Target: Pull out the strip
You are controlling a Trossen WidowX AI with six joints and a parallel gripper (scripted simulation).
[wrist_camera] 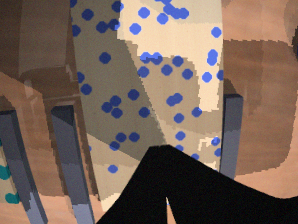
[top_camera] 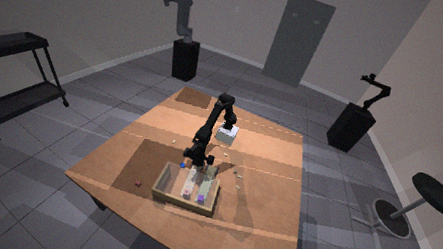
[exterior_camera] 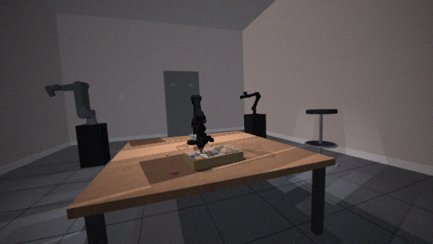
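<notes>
Right now the blue cube is 6 cm ahead of my gripper tip and 8 cm to the right of it. The rest, counted from my gripper tip: pink piece 29 cm ahead, 22 cm to the right.
</notes>
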